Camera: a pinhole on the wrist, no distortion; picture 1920 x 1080 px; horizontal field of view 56.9 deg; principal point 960.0 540.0 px. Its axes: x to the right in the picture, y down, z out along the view. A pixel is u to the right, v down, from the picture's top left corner.
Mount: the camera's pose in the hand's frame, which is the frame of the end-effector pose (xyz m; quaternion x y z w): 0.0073 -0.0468 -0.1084 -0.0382 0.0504 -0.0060 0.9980
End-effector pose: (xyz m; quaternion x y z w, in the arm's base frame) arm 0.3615 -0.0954 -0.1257 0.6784 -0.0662 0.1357 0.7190
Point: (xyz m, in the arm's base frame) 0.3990 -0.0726 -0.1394
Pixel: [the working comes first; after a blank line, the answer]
In the camera's frame: 0.0177 0.0173 0.0920

1301.5 874.2
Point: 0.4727 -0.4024 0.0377
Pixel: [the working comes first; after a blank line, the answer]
In the camera's frame: 0.0655 0.1255 0.4547

1215.3 1029.0
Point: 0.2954 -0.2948 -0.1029
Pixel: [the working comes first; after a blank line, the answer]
In the camera's frame: -0.1161 0.0548 0.2972

267.9 866.7
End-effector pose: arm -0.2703 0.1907 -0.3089 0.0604 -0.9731 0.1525 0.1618
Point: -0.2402 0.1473 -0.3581
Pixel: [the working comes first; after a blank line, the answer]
In the camera's frame: -0.0648 0.0018 0.1524

206.8 561.0
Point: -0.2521 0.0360 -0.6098
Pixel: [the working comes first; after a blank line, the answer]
In the camera's frame: -0.1556 -0.0526 0.4067

282.0 311.0
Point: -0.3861 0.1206 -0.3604
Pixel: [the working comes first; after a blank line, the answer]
In the camera's frame: 0.0674 -0.0015 0.2197

1503.3 528.1
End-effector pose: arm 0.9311 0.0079 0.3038 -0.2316 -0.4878 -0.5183 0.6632
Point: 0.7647 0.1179 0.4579
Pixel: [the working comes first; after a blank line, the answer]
In the camera's frame: 0.0479 -0.0601 0.3326

1215.4 220.0
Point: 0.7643 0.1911 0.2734
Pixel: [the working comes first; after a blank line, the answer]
In the camera's frame: -0.1466 -0.0713 0.2947

78.7 111.5
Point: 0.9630 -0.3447 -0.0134
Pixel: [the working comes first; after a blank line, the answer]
In the camera's frame: -0.0916 -0.0882 -0.3421

behind the camera
